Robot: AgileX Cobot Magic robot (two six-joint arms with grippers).
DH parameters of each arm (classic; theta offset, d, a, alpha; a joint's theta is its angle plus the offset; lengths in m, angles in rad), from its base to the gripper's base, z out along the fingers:
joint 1: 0 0.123 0 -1.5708
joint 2: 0.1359 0 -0.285 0
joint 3: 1.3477 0 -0.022 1.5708
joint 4: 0 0.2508 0 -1.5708
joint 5: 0 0 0.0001 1.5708
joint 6: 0 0.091 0 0
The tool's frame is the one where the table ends.
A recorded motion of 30 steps. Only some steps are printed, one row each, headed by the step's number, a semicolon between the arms.
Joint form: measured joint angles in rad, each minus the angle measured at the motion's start. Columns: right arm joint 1, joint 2, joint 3, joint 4, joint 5, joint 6; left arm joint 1, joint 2, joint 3, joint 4, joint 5, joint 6.
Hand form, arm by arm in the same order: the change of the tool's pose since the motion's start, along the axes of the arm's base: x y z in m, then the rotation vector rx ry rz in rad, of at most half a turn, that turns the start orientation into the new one. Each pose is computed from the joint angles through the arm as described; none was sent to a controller.
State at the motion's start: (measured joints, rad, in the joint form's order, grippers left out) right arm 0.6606 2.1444 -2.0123 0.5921 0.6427 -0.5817; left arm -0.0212 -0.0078 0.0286 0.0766 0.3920 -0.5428
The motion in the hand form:
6: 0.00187 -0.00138 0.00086 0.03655 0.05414 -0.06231; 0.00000 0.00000 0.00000 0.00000 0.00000 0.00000
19: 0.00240 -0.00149 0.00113 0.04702 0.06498 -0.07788; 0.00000 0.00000 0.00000 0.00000 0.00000 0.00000
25: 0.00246 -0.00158 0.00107 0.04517 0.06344 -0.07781; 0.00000 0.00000 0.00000 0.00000 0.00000 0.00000
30: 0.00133 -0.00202 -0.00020 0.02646 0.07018 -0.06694; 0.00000 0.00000 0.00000 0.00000 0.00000 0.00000
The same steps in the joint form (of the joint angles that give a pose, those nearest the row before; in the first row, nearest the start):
6: -0.0018 -0.0011 0.0000 -0.0165 -0.0139 0.1009; 0.0000 0.0000 0.0000 0.0000 0.0000 0.0000
19: -0.0018 -0.0010 0.0000 -0.0201 -0.0202 0.1245; 0.0000 0.0000 0.0000 0.0000 0.0000 0.0000
25: -0.0018 -0.0011 0.0000 -0.0226 -0.0202 0.1245; 0.0000 0.0000 0.0000 0.0000 0.0000 0.0000
30: -0.0018 -0.0011 -0.0008 -0.0329 0.0006 0.1245; 0.0000 0.0000 0.0000 0.0000 0.0000 0.0000

